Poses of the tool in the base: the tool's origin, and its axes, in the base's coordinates. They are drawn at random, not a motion.
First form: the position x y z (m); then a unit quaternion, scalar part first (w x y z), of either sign.
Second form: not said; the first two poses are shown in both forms.
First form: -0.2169 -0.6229 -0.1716 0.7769 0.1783 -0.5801 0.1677
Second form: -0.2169 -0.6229 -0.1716 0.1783 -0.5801 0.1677 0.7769
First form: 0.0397 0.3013 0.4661 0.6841 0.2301 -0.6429 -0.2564
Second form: 0.0397 0.3013 0.4661 0.2301 -0.6429 -0.2564 0.6841
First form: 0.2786 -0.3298 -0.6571 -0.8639 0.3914 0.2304 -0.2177
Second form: 0.2786 -0.3298 -0.6571 -0.3914 -0.2304 0.2177 0.8639
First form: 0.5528 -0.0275 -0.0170 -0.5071 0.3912 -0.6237 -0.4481
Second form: 0.5528 -0.0275 -0.0170 -0.3912 0.6237 0.4481 0.5071
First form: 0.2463 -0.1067 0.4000 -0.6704 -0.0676 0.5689 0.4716
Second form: 0.2463 -0.1067 0.4000 0.0676 -0.5689 -0.4716 0.6704
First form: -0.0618 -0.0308 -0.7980 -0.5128 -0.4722 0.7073 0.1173
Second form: -0.0618 -0.0308 -0.7980 0.4722 -0.7073 -0.1173 0.5128
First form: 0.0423 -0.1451 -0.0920 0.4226 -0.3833 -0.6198 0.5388
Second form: 0.0423 -0.1451 -0.0920 -0.3833 -0.6198 0.5388 0.4226
